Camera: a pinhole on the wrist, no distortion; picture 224 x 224 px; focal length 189.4 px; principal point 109.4 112.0 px. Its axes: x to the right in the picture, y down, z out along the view. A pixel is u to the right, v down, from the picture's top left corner.
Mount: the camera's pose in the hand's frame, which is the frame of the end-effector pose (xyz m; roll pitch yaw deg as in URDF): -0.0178 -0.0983 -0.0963 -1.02 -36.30 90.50
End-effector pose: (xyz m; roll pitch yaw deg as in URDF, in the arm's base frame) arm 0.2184 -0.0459 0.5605 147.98 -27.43 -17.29
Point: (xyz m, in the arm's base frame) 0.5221 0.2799 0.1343
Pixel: 25 113
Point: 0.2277 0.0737 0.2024
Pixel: 134 206
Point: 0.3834 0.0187 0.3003
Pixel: 138 97
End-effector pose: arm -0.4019 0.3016 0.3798 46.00 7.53 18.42
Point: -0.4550 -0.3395 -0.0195
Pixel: outside the picture
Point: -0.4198 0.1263 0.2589
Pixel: 94 154
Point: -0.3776 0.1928 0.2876
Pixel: 157 79
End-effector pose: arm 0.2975 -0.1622 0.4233 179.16 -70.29 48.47
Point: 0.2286 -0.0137 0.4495
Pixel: 166 27
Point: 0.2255 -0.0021 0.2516
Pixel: 179 214
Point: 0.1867 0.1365 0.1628
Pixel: 131 200
